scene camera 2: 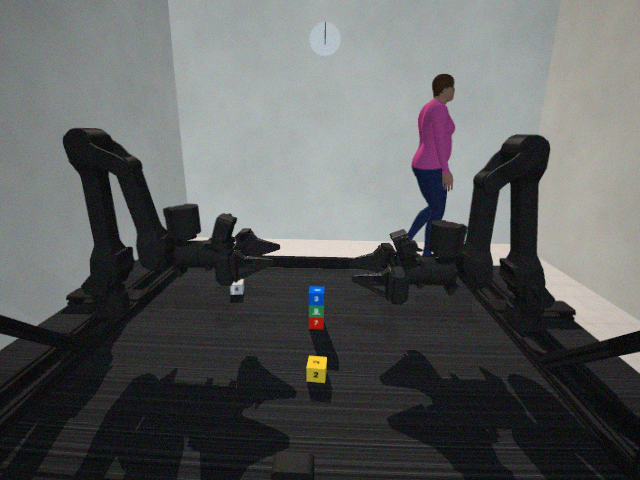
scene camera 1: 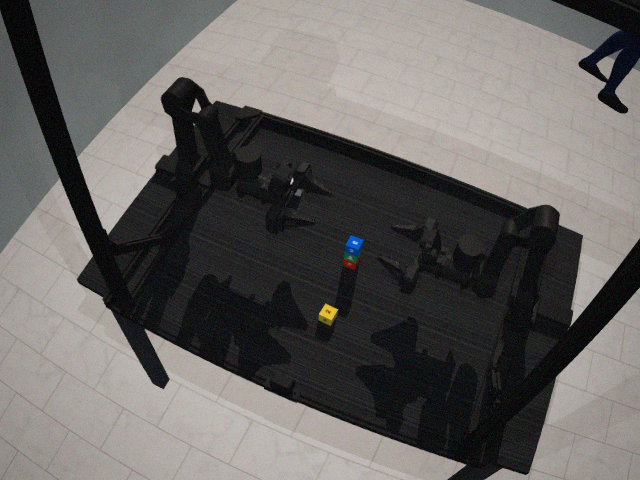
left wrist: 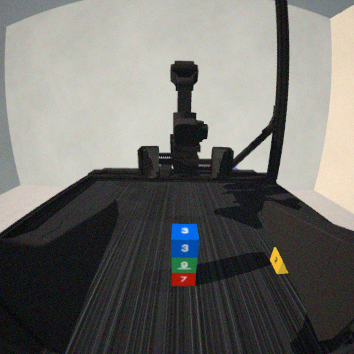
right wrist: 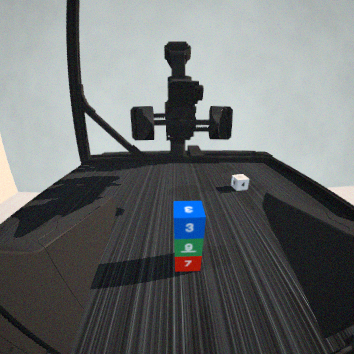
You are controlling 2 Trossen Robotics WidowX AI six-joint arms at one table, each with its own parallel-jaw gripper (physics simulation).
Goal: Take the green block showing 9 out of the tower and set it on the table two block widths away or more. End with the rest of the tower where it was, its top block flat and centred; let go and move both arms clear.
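Places are measured from the left arm's base along level axes (x ahead, y left, z up), in centimetres.
Pixels of known places: left gripper, fingertip midpoint: (scene camera 2: 276,254) (scene camera 1: 323,208) (left wrist: 191,208) (right wrist: 184,125); right gripper, fingertip midpoint: (scene camera 2: 350,269) (scene camera 1: 384,241) (left wrist: 187,174) (right wrist: 191,201); left arm's base, origin of the base link: (scene camera 2: 112,310) (scene camera 1: 188,195) (right wrist: 177,154); right arm's base, origin of the base link: (scene camera 2: 522,323) (scene camera 1: 516,323) (left wrist: 181,173).
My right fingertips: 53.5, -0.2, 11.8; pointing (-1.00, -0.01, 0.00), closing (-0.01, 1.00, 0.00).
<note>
Ahead of a thing's pixels: the offset from my right fingertips to its top centre, as dx, dy, dz.
The green block showing 9 @[-7.0, +0.5, -8.0] (scene camera 1: 351,257) (scene camera 2: 316,311) (left wrist: 184,265) (right wrist: 188,247) is the middle of an upright three-block tower. The red block showing 7 @[-7.0, +0.5, -10.9] (scene camera 1: 349,264) (scene camera 2: 316,323) (left wrist: 183,279) (right wrist: 187,263) is under it. The blue block showing 3 @[-7.0, +0.5, -5.1] (scene camera 1: 353,243) (scene camera 2: 316,297) (left wrist: 185,247) (right wrist: 189,227) lies flat on top, lined up with it. My left gripper (scene camera 1: 322,207) (scene camera 2: 275,254) is open and empty, left of the tower and apart from it. My right gripper (scene camera 1: 385,242) (scene camera 2: 352,270) is open and empty, right of the tower and apart from it.
A yellow block showing 2 @[-6.1, -16.0, -10.9] (scene camera 1: 327,313) (scene camera 2: 316,369) (left wrist: 278,261) stands on the table on the scene cameras' near side of the tower. A white block @[-28.8, +15.4, -10.9] (scene camera 1: 298,192) (scene camera 2: 236,287) (right wrist: 240,183) stands at the back left, partly hidden by my left gripper in scene camera 1.
</note>
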